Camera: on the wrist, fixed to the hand. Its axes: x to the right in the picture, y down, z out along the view.
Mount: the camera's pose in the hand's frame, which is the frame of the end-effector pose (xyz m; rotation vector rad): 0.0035 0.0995 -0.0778 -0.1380 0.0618 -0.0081
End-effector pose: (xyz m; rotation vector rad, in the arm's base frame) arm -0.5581 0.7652 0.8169 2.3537 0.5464 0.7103
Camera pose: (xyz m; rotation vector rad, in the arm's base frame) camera -0.5822 0.7285 0.9354 2.2069 0.5164 0.7937
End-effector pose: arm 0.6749 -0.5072 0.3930 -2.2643 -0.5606 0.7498
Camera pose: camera 0.7456 -0.6088 0.3678 -2.4017 -0.6083 0.6524
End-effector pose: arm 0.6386 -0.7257 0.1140 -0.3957 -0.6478 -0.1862
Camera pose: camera 0.7129 -0.6676 0.0299 -0.5181 -0.5775 -0.2508
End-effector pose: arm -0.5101 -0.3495 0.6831 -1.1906 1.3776 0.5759
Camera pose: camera -0.6308 -0.3830 0.6666 -1.3338 1.4025 0.6414
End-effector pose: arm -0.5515 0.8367 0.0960 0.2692 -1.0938 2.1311
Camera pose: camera -0.6114 0.8604 -0.0127 0.1419 -1.1951 2.0323
